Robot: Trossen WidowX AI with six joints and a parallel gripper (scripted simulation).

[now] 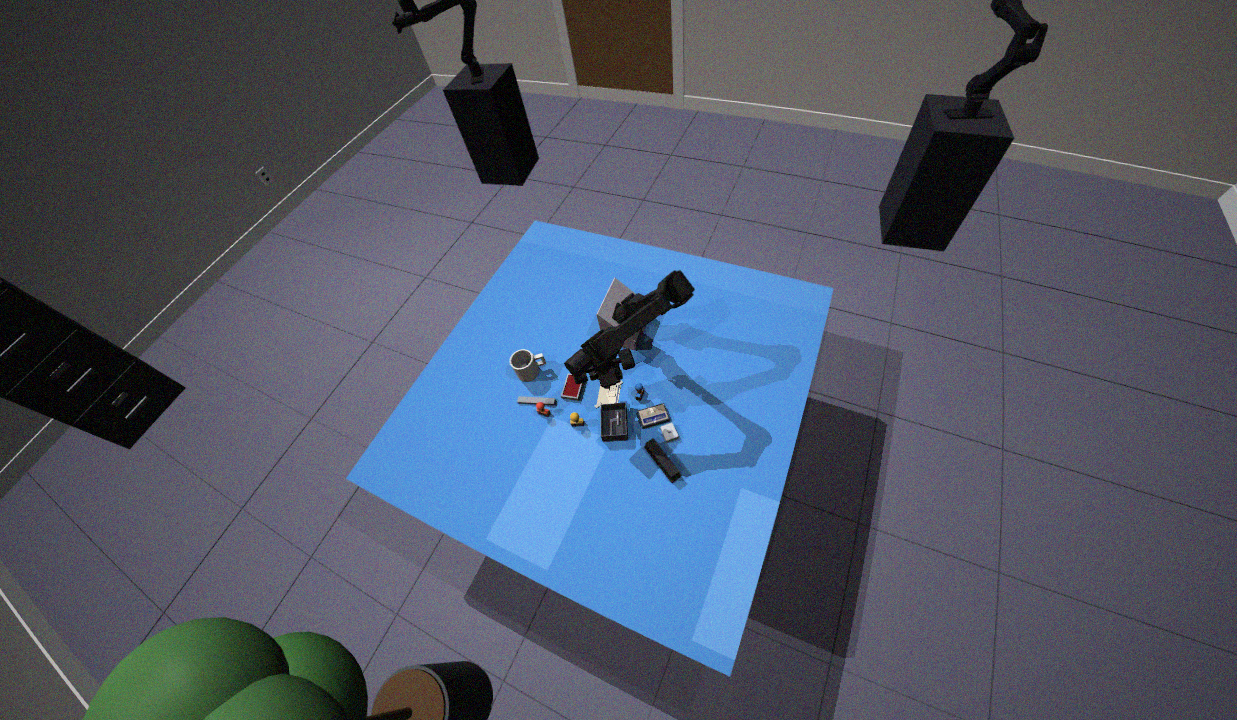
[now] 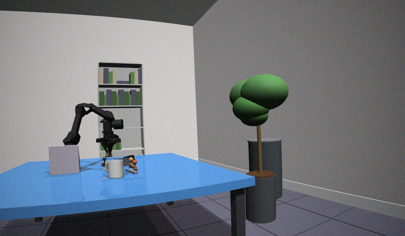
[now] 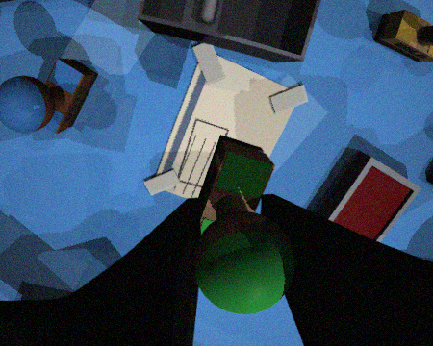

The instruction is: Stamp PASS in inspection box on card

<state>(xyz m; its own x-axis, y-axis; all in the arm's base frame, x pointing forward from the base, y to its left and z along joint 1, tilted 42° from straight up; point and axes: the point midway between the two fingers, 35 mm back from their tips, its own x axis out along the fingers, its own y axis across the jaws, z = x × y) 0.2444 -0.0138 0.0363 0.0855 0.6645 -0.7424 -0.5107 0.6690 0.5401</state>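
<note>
My gripper tip is now 130 mm short of the yellow-knobbed stamp, 80 mm to the left of it and 70 mm above it. Round my gripper tip: cream card: 10 mm to the right, 100 mm below; dark tray: 110 mm ahead, 40 mm to the left, 80 mm below; blue-knobbed stamp: 20 mm behind, 100 mm to the left, 70 mm below.
</note>
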